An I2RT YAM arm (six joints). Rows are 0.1 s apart.
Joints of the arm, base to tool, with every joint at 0 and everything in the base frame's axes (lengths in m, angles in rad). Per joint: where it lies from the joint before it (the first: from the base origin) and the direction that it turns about. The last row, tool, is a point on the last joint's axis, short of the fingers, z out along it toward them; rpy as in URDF.
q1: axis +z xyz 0 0 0.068
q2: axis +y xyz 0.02 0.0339 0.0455
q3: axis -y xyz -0.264 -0.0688 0
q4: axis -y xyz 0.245 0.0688 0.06
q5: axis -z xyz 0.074 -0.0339 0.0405
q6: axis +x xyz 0.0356 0 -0.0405
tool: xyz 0 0 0 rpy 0 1.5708 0
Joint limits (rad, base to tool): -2.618..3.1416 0..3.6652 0..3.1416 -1.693..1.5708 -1.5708..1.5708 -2.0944..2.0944
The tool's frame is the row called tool.
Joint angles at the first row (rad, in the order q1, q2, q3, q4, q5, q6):
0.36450 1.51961 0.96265 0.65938 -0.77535 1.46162
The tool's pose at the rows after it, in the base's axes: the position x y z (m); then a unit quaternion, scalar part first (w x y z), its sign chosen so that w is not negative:
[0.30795 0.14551 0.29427 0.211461 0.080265 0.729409 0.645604]
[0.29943 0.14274 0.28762 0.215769 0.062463 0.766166 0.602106]
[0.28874 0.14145 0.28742 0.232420 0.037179 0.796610 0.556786]
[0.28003 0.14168 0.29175 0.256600 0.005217 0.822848 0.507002]
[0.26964 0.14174 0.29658 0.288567 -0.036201 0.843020 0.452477]
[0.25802 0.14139 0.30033 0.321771 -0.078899 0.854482 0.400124]
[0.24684 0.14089 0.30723 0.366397 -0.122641 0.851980 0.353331]
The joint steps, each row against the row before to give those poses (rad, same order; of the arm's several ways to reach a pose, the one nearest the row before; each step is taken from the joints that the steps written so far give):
0.00383 -0.02862 -0.00002 -0.23878 0.00193 -0.17318
0.00265 -0.03432 0.00078 -0.18046 0.01523 -0.15641
0.01220 -0.04046 0.01031 -0.16482 0.04692 -0.15603
0.01718 -0.03012 0.02936 -0.15065 0.06868 -0.15487
0.02173 -0.03470 0.01873 -0.11828 0.08506 -0.15718
0.02444 -0.04046 0.00035 -0.07629 0.08814 -0.13808
0.02554 -0.04729 -0.00802 -0.02630 0.08848 -0.12361

